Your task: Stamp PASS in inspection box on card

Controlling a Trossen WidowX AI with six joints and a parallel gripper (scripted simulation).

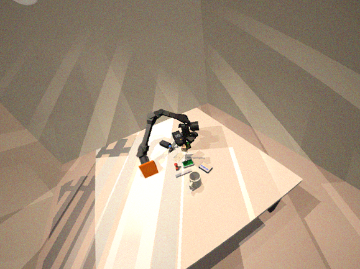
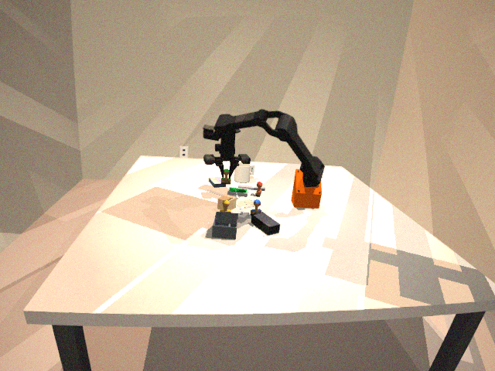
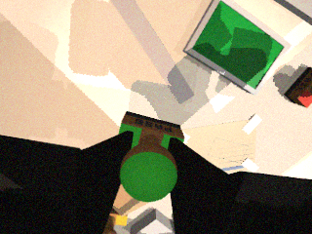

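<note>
The green ink pad lies 90 mm below my gripper tip, 80 mm to the right of it and 60 mm behind it. Also, from my gripper tip: green-knobbed stamp: right at my gripper tip; yellow-knobbed stamp: 150 mm to the left, 80 mm below; pale card: 100 mm below, 100 mm behind, 30 mm to the left.
</note>
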